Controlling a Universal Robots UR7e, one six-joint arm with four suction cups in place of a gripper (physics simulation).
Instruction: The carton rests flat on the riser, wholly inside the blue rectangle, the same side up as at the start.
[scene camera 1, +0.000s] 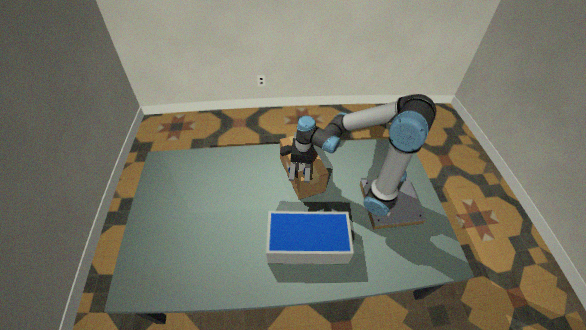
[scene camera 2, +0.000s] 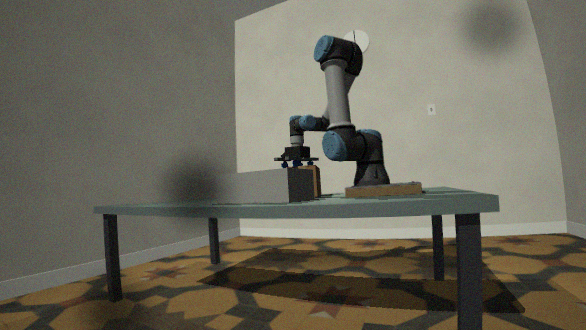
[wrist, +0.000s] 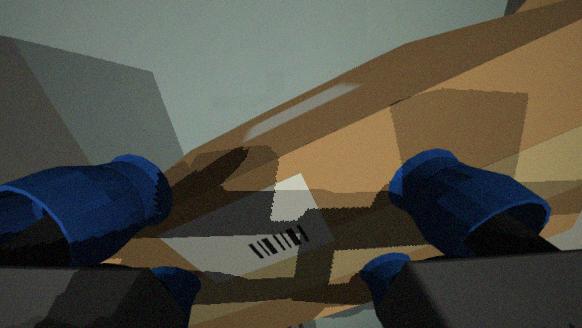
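Note:
The brown carton stands on the table behind the riser, turned at an angle. A white label with a barcode and a tape strip show on its top in the wrist view. The white riser has the blue rectangle on its top, with no carton on it. My gripper points down over the carton, its blue cups very close to the top face. Contact cannot be told. The suction gripper is open, holding nothing. The riser hides much of the carton in scene camera 2.
The arm's base plate is on the table, to the right of the carton and riser in scene camera 1. The table's back edge lies close behind the carton. Walls stand beyond the table.

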